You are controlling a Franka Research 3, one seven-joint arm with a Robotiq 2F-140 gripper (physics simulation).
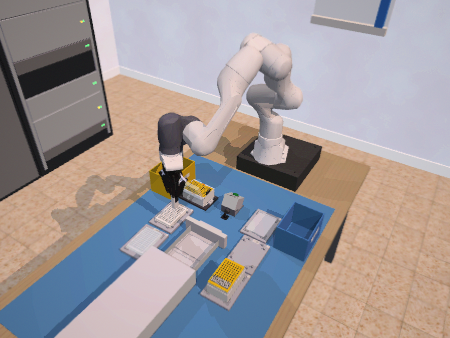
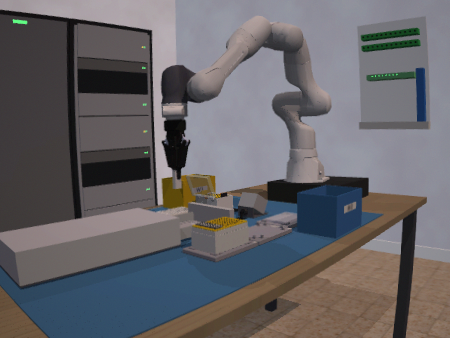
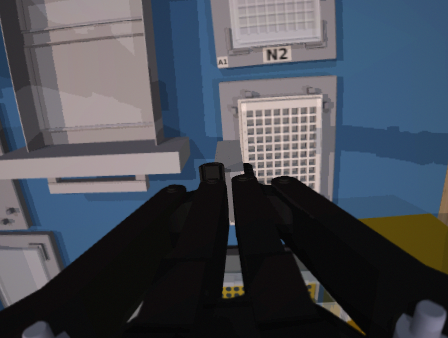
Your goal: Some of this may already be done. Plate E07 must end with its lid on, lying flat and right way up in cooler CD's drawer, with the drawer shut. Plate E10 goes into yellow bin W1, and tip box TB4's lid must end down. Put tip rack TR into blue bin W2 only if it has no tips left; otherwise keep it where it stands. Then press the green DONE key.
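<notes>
My gripper (image 1: 174, 204) (image 2: 177, 186) (image 3: 230, 158) is shut and empty, pointing down above the inner edge of the white gridded plate (image 1: 172, 215) (image 3: 281, 135). Beyond it, a pale plate (image 1: 145, 240) (image 3: 277, 20) sits in nest N2. The cooler's drawer (image 1: 207, 232) (image 2: 210, 210) (image 3: 95, 162) is open, its visible floor bare. The tip box (image 1: 199, 190) (image 3: 232, 291) holds yellow tips; its clear lid (image 2: 199, 185) stands tilted up. The tip rack (image 1: 227, 276) (image 2: 220, 236) holds many yellow tips. Yellow bin W1 (image 1: 162, 185) (image 2: 173, 195) stands behind; its inside is hidden. Plate labels E07 and E10 are unreadable.
The long cooler body (image 1: 130, 295) (image 2: 95, 240) lies behind the drawer. The DONE box (image 1: 232, 204) (image 2: 252, 204) has a green key. A flat lid-like piece (image 1: 261, 223) (image 3: 20, 272) lies on a nest beside the blue bin (image 1: 298, 232) (image 2: 329, 212). A bare nest (image 1: 248, 255) adjoins the rack.
</notes>
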